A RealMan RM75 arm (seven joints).
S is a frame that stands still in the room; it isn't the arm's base.
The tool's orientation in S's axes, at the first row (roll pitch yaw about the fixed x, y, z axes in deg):
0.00, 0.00, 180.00
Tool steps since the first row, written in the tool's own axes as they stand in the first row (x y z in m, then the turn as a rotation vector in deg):
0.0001, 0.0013, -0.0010, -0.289, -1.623, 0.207
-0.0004, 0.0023, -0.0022, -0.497, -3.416, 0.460
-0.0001, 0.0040, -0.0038, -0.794, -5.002, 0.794
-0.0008, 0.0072, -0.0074, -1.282, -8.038, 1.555
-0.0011, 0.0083, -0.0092, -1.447, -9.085, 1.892
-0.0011, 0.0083, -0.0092, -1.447, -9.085, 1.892
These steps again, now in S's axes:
-0.0001, -0.0013, -0.0010, 0.289, 1.623, 0.207
0.0004, -0.0023, -0.0022, 0.497, 3.416, 0.460
0.0001, -0.0040, -0.0038, 0.794, 5.002, 0.794
0.0008, -0.0072, -0.0074, 1.282, 8.038, 1.555
0.0011, -0.0083, -0.0092, 1.447, 9.085, 1.892
0.0011, -0.0083, -0.0092, 1.447, 9.085, 1.892

